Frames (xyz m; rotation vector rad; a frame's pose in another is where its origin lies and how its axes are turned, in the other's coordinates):
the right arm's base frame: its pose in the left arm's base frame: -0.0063 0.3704 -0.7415 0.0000 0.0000 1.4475
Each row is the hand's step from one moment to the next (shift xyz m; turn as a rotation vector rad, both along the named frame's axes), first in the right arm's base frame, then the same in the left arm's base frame.
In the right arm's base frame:
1: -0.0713 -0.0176 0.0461 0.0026 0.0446 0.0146
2: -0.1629 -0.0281 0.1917 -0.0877 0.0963 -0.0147
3: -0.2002 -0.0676 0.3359 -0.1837 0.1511 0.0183
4: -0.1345 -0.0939 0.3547 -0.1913 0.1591 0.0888
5: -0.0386 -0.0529 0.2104 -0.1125 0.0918 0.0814
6: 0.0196 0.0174 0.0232 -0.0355 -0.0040 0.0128
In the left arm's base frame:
1: 0.0087 -0.0729 0.0461 -0.0439 0.0081 0.0146
2: 0.0079 -0.1651 0.1917 -0.1064 -0.0752 -0.0147
3: 0.0425 -0.2070 0.3359 -0.1725 -0.1637 0.0183
4: 0.0766 -0.1450 0.3547 -0.1814 -0.1703 0.0888
5: 0.0478 -0.0448 0.2104 -0.1049 -0.1004 0.0814
6: -0.0149 0.0216 0.0232 -0.0004 -0.0357 0.0128

